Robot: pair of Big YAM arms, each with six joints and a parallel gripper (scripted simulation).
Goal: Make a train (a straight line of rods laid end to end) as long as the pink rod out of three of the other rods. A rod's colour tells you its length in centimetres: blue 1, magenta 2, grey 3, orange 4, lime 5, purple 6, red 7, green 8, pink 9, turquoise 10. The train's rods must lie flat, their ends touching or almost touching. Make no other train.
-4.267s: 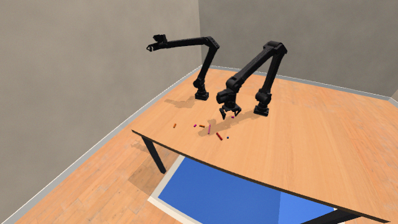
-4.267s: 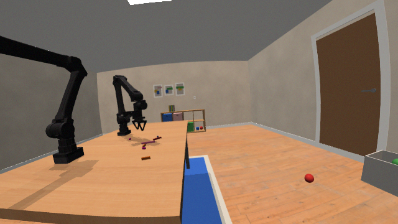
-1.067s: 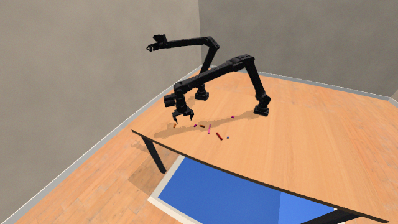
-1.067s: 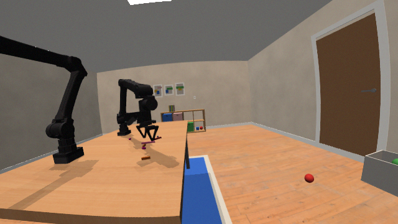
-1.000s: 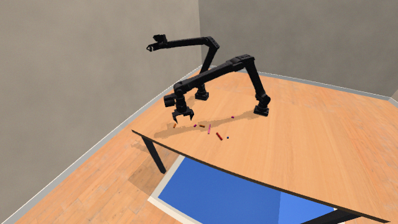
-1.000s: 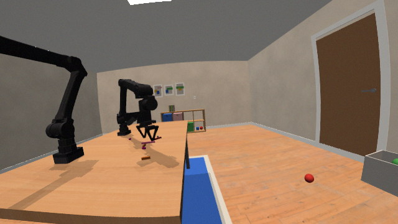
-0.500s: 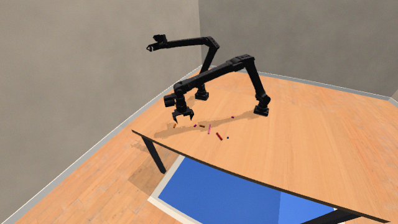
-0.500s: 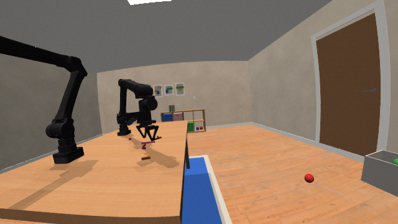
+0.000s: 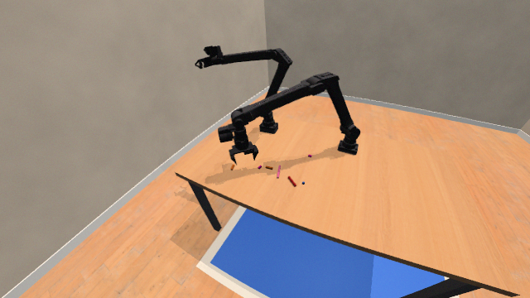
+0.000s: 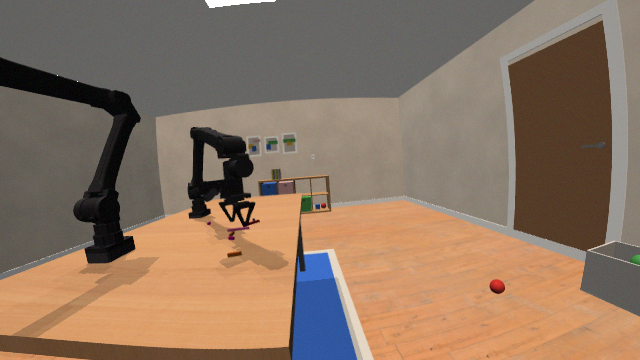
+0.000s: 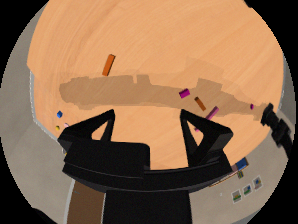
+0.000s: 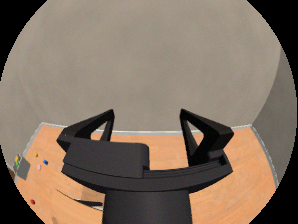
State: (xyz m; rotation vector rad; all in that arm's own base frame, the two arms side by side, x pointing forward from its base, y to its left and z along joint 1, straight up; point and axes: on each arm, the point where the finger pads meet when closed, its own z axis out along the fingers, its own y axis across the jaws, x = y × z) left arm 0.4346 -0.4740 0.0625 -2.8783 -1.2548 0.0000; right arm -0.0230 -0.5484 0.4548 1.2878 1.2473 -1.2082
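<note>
Now: the tiny blue rod 50 mm behind my left hand, 310 mm to the left of it and 70 mm below it. From my left hand the other things lie so: red rod (40 mm behind, 250 mm to the left, 70 mm below); then pink rod (70 mm behind, 160 mm to the left, 70 mm below).
</note>
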